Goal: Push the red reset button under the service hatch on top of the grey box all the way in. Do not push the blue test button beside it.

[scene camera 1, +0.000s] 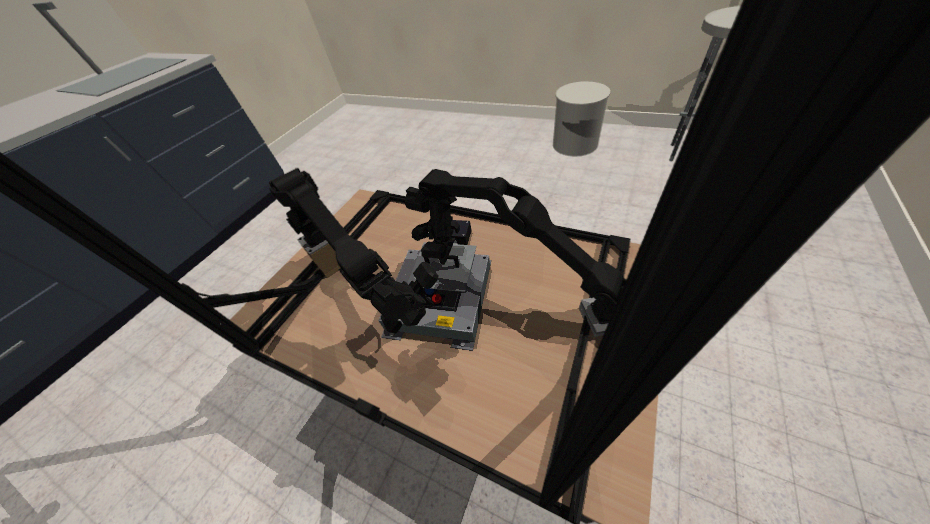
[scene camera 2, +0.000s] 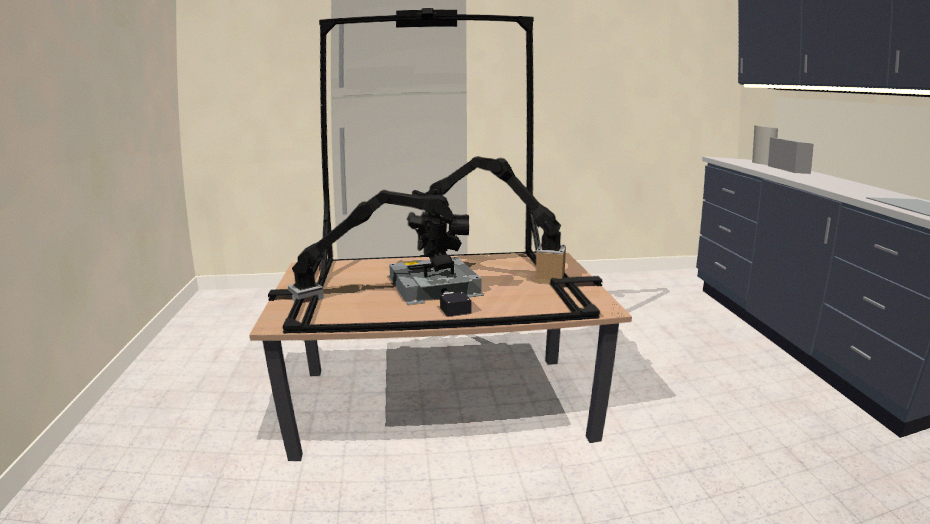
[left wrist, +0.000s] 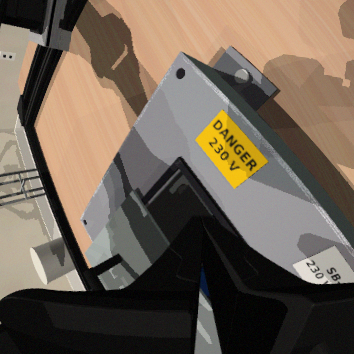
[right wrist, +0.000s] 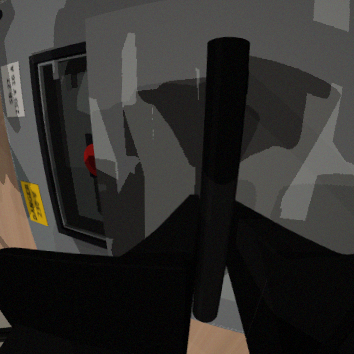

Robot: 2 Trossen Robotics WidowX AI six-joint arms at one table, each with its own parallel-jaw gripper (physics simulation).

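Note:
The grey box [scene camera 1: 483,270] [scene camera 2: 423,289] [left wrist: 280,210] [right wrist: 25,150] stands mid-table. Its hatch [left wrist: 135,245] [right wrist: 165,30] uncovers part of a black-rimmed opening. My right gripper [right wrist: 206,203] is shut on the hatch handle [right wrist: 227,110] [left wrist: 107,265]. The red button [scene camera 1: 436,298] [right wrist: 90,160] shows inside the opening, partly behind the hatch edge in the right wrist view. My left gripper [left wrist: 199,223] is shut and empty, its fingertips over the opening. A blue sliver [left wrist: 204,282] shows between its fingers, possibly the test button. The fingers hide the red button in the left wrist view; contact cannot be told.
A yellow danger label [scene camera 1: 445,321] [left wrist: 232,149] [right wrist: 35,203] lies beside the opening. A small black box [scene camera 1: 462,231] [scene camera 2: 455,303] stands near the grey box. A wooden block [scene camera 1: 323,258] [scene camera 2: 550,265] is under the left arm's base. Black frame rails [scene camera 2: 429,324] border the table.

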